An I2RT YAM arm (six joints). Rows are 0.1 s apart.
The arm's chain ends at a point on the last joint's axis. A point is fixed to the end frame.
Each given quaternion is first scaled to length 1.
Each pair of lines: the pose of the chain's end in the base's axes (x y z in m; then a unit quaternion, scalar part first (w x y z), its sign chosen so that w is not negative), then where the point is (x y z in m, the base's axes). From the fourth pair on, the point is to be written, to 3 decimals.
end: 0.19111 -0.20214 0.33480 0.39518 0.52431 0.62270 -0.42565
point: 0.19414 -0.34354 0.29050
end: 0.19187 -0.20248 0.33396 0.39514 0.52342 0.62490 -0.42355
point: 0.19559 -0.34369 0.28912
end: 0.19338 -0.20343 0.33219 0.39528 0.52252 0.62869 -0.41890
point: 0.19842 -0.34423 0.28620
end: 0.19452 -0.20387 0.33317 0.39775 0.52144 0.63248 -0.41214
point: 0.202 -0.344 0.286
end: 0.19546 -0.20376 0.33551 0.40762 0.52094 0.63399 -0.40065
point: 0.206 -0.344 0.288
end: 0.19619 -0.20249 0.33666 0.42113 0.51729 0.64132 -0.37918
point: 0.214 -0.341 0.287
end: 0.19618 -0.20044 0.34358 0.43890 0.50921 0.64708 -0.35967
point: 0.222 -0.338 0.294
